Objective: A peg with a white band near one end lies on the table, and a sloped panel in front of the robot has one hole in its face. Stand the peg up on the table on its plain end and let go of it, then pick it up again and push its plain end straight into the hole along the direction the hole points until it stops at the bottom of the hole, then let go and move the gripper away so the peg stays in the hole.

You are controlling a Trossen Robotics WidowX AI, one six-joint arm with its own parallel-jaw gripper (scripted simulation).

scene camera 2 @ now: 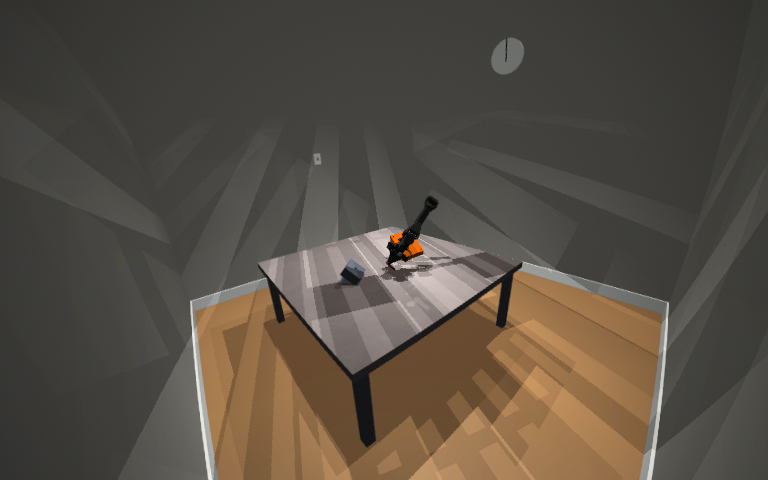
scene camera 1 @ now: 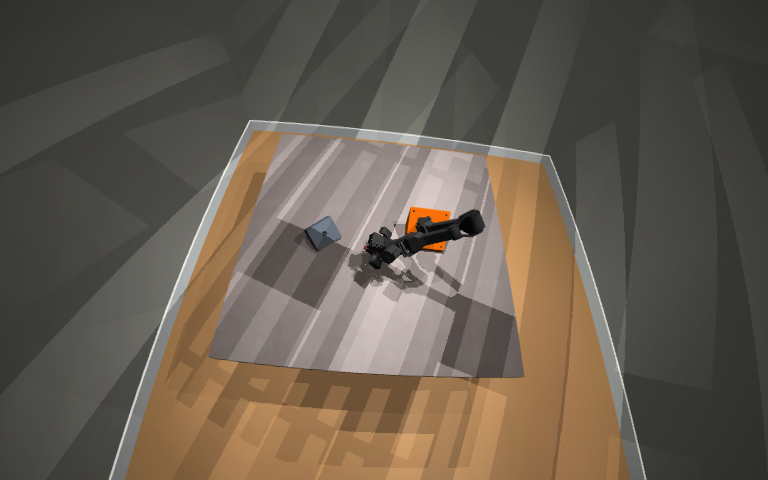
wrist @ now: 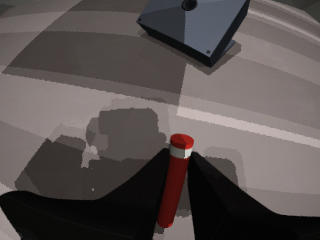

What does my gripper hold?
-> A red peg.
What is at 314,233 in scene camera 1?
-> A sloped panel.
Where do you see a red peg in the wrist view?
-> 180,147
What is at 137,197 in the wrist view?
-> My gripper.
